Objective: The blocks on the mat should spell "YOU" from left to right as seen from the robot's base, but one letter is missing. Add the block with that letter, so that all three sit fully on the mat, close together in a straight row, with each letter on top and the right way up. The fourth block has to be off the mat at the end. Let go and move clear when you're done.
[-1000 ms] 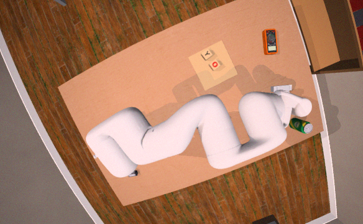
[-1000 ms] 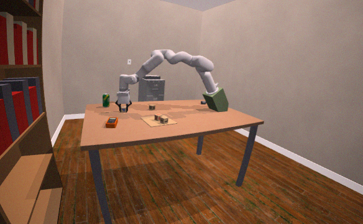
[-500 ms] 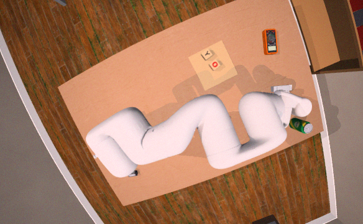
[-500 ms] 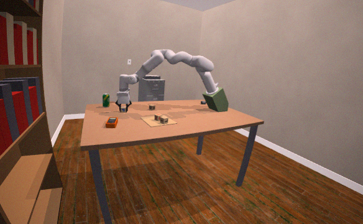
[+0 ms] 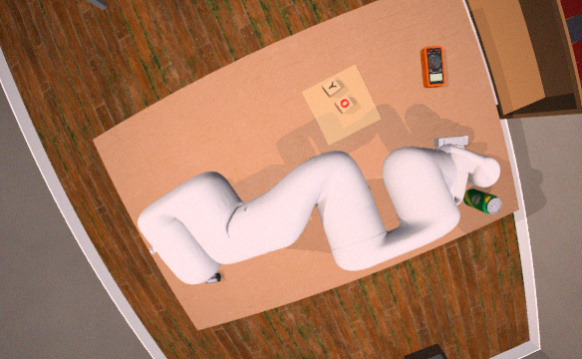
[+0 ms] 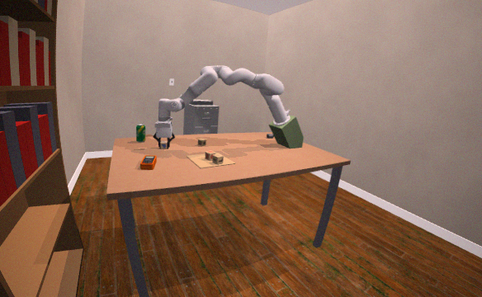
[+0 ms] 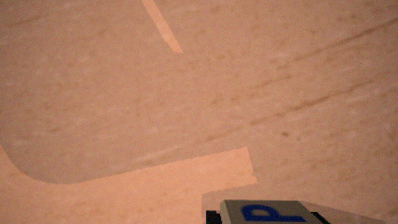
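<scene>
Right now my hand is 160 mm past the tan mat, 310 mm to the right of it and 20 mm above it. Round my hand: orange multimeter 170 mm ahead, 260 mm to the left; then green soda can 100 mm ahead, 220 mm to the right, 40 mm above.
</scene>
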